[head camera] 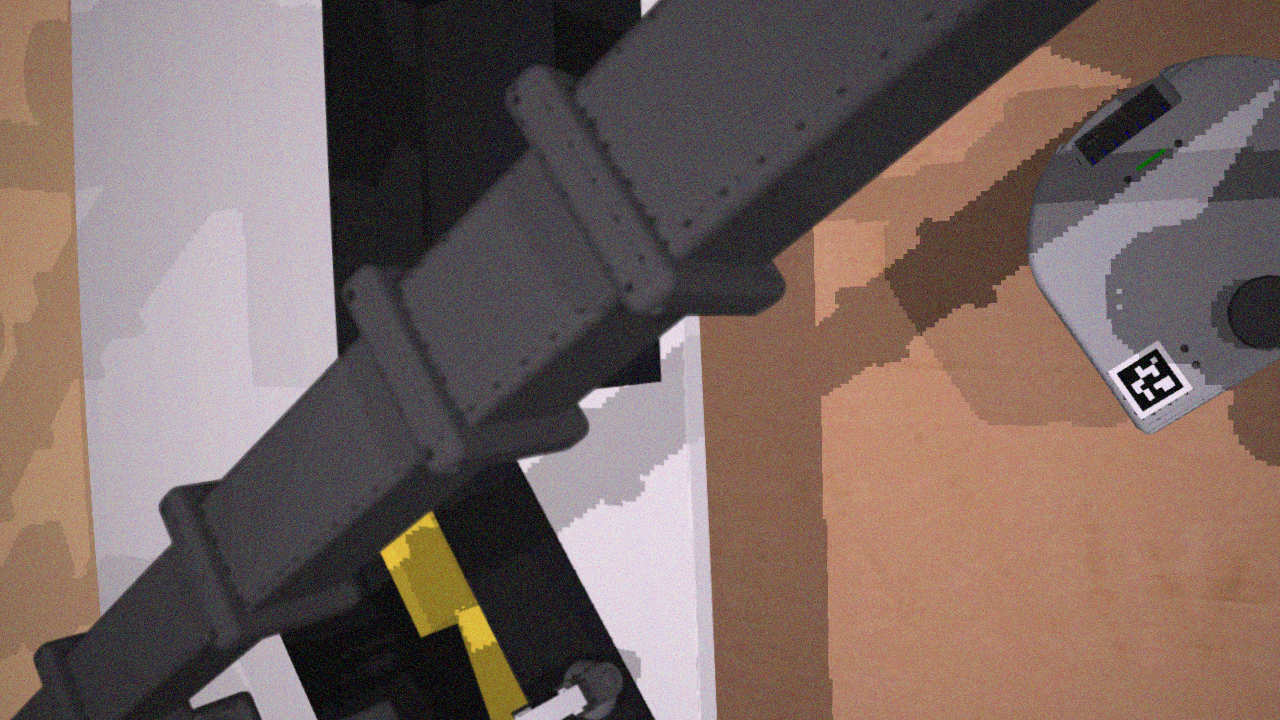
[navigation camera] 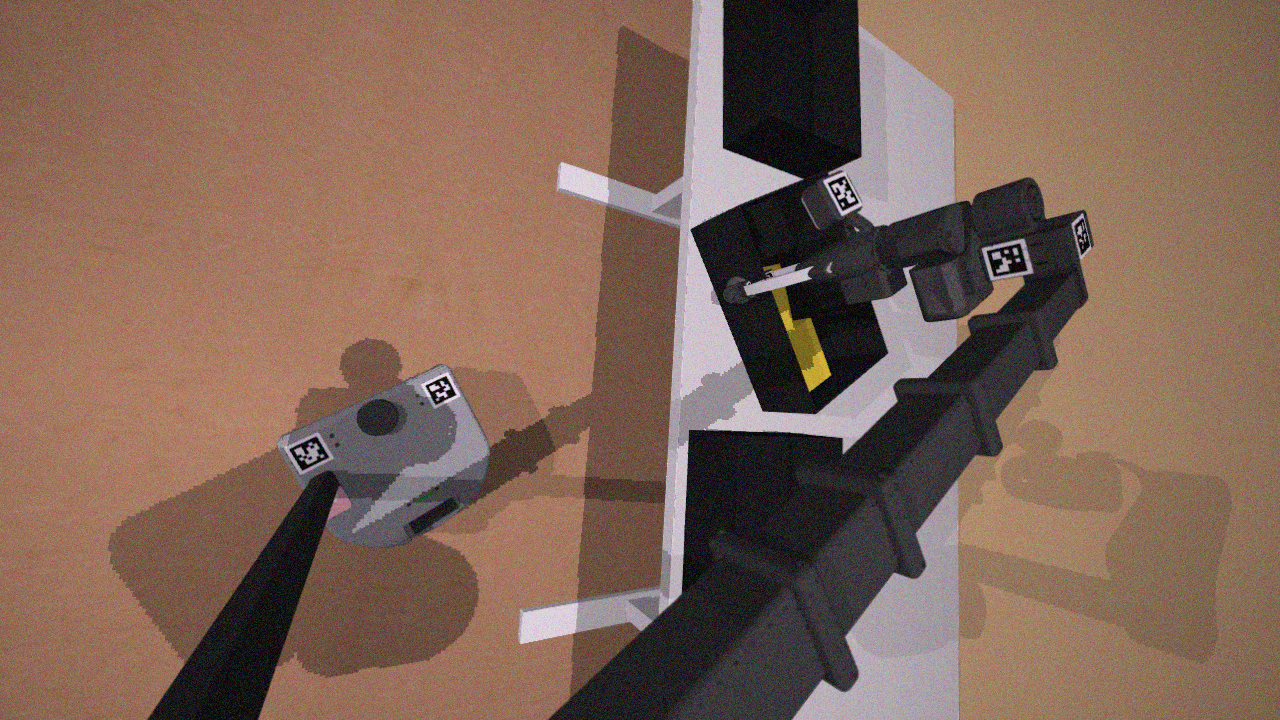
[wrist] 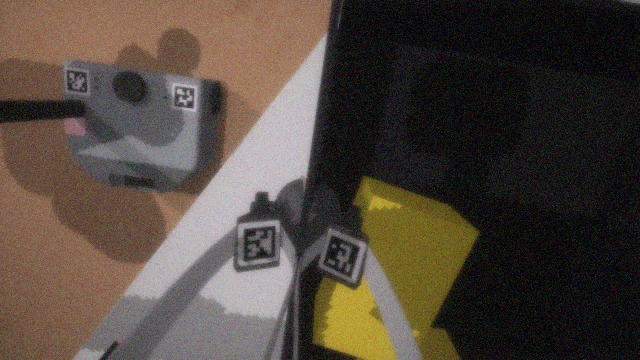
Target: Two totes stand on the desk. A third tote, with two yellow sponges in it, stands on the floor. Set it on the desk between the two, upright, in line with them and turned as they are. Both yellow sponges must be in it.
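My gripper (navigation camera: 754,282) (wrist: 308,205) is shut on the long side wall of the black tote with sponges (head camera: 554,608) (navigation camera: 747,340) (wrist: 327,130). That tote is upright or nearly so, over the desk (head camera: 179,134) (navigation camera: 921,134) (wrist: 280,150), between two black totes. It is turned at an angle to them. One yellow sponge (head camera: 434,582) (navigation camera: 810,349) (wrist: 420,250) and a second yellow sponge (head camera: 492,662) (navigation camera: 781,300) (wrist: 442,345) lie in it. One desk tote (navigation camera: 792,80) is at the top; the other (head camera: 384,134) (navigation camera: 756,483) is partly behind my arm. I cannot tell whether the held tote touches the desk.
My telescoping arm (head camera: 501,286) (navigation camera: 805,555) reaches diagonally across the desk. My base (head camera: 1092,241) (navigation camera: 384,456) (wrist: 145,125) stands on the floor beside the desk's long edge. White desk legs (navigation camera: 608,195) (navigation camera: 581,615) stick out on that side. The upper desk tote stands very near the held tote's corner.
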